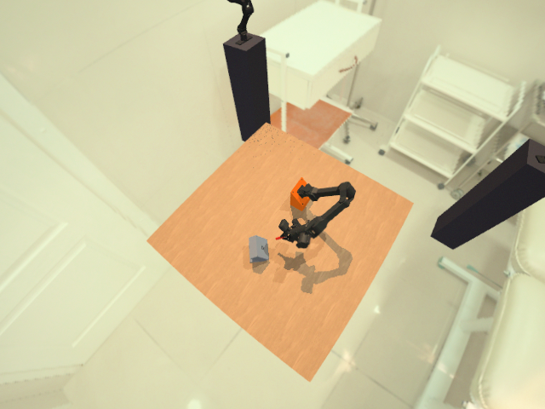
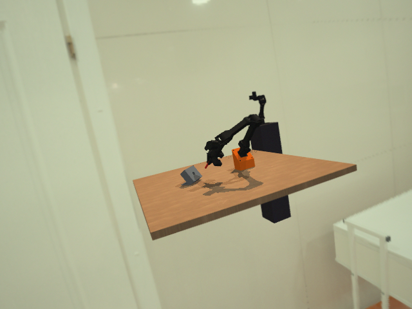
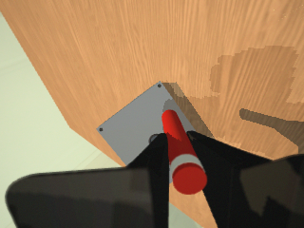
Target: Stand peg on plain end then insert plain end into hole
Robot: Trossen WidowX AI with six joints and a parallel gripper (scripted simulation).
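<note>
The sloped panel is 11 cm ahead of my gripper tip, 8 cm to the right of it and 7 cm below it. The rest, counted from my gripper tip: red peg (1 cm behind, 1 cm to the left, 1 cm above).
</note>
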